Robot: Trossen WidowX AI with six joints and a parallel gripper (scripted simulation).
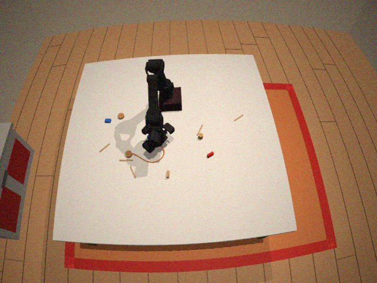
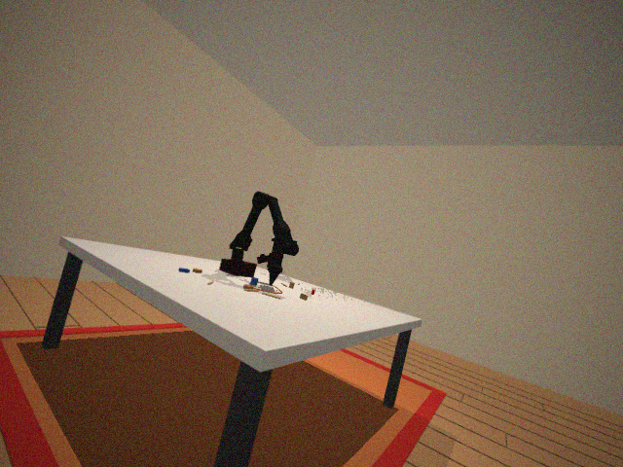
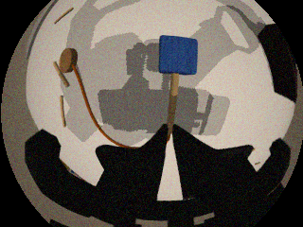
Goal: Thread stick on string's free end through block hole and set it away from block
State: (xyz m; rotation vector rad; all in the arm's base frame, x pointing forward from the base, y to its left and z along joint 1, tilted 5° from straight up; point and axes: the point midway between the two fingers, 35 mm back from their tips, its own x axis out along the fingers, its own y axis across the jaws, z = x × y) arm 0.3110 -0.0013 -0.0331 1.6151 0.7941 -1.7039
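Right now my gripper tip is 6 cm to the left of the blue cube and 5 cm past it. The rest, counted from my gripper tip: thin stick: 1 cm to the right, 1 cm behind; red piece: 27 cm to the left, 3 cm ahead; wooden block: 16 cm ahead, 6 cm to the left.
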